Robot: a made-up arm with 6 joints. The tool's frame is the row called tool. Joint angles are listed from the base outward. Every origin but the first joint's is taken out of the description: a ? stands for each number. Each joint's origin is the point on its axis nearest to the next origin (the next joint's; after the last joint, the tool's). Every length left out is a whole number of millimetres.
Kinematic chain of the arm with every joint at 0, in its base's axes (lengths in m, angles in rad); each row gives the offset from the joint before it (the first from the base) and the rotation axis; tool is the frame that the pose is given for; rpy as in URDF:
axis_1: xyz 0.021 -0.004 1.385 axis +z
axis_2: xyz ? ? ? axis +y
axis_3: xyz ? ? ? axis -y
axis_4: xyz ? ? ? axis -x
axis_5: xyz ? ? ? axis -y
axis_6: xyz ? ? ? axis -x
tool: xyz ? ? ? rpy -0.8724 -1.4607 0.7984
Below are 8 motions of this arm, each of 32 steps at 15 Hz.
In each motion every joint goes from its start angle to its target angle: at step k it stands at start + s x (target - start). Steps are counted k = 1, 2, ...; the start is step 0. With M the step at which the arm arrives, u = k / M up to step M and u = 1 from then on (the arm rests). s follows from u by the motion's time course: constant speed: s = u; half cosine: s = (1 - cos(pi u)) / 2; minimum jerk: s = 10 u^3 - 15 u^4 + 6 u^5.
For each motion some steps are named. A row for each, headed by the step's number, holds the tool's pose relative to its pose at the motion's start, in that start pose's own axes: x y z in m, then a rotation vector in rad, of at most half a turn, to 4 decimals.
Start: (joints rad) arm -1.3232 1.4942 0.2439 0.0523 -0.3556 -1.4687
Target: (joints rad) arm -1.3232 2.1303 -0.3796 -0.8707 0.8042 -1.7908
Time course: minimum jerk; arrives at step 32
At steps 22, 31, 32:
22: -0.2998 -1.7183 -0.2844 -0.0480 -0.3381 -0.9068
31: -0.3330 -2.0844 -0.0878 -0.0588 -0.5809 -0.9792
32: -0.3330 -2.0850 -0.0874 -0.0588 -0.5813 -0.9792

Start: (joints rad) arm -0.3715 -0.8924 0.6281 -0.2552 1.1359 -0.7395
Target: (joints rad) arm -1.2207 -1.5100 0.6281 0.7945 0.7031 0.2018
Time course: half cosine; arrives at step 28
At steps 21, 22, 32:
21: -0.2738 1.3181 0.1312 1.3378 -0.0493 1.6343
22: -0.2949 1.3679 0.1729 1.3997 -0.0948 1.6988
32: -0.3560 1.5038 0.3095 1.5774 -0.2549 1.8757

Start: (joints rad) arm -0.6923 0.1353 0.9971 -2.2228 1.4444 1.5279
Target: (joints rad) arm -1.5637 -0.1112 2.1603 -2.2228 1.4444 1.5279
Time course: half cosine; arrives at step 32
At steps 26, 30, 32:
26: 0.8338 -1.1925 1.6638 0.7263 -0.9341 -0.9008
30: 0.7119 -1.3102 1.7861 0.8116 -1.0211 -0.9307
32: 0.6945 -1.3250 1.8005 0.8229 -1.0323 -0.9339

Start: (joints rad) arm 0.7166 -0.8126 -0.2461 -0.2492 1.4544 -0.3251
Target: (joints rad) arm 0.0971 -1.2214 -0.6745 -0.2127 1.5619 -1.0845
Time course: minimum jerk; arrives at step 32
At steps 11, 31, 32:
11: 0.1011 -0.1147 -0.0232 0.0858 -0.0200 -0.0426
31: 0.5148 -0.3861 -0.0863 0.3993 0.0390 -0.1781
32: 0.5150 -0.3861 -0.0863 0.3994 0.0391 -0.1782

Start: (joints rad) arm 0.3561 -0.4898 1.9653 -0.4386 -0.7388 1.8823
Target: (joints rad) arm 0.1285 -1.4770 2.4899 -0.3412 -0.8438 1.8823
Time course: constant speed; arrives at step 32
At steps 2, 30, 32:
2: 0.0406 -0.1713 0.1093 -0.0822 0.0004 0.0386
30: 0.8806 -0.9520 2.5188 -1.2601 -0.0495 0.4815
32: 0.9195 -0.8787 2.6992 -1.3467 -0.0569 0.5024

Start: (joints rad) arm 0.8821 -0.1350 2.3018 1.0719 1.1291 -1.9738
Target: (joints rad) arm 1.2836 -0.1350 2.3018 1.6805 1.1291 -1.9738
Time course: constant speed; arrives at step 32
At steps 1, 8, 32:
1: 0.0067 -0.0075 0.0129 -0.0112 0.0043 0.0082
8: 0.0494 -0.0595 0.1079 -0.0917 0.0354 0.0614
32: 0.1370 -0.2189 0.4849 -0.3902 0.1623 0.1831

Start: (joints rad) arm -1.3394 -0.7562 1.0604 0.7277 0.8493 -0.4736
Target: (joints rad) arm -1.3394 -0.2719 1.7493 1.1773 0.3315 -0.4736
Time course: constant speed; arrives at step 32
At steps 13, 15, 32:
13: -0.0193 -0.0273 -0.0313 0.0006 0.1586 0.1879
15: -0.0204 -0.0327 -0.0332 -0.0034 0.1819 0.2185
32: -0.0029 -0.0894 -0.0202 -0.0831 0.3670 0.4907

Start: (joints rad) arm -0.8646 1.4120 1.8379 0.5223 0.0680 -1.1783
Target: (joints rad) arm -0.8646 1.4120 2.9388 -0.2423 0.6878 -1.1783
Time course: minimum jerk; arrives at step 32
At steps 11, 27, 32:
11: 0.4259 0.2966 0.1326 0.2779 -0.2694 -0.1546
27: 1.3922 0.8869 1.4189 1.3232 -1.0897 -0.5850
32: 1.4081 0.8926 1.4862 1.3684 -1.1183 -0.6013

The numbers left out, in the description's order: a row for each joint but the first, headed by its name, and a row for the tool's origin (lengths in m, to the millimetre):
axis_2: 0.188 0.001 0
axis_3: 0.021 0 0.488
axis_4: 1.689 0 0.168
axis_5: 0 -0.001 0.012
axis_6: 0.3 0 -0.015
tool: 0 -0.018 -0.02

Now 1 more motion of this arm.
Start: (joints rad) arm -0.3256 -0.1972 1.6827 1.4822 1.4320 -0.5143
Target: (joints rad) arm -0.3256 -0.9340 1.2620 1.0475 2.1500 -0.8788
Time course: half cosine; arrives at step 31
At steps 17, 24, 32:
17: 0.4351 -0.4252 -0.0099 0.0265 -0.5052 -0.0428
24: 0.6947 -0.5929 0.0283 0.1115 -0.7612 -0.0115
32: 0.7996 -0.6469 0.0506 0.1584 -0.8573 0.0118

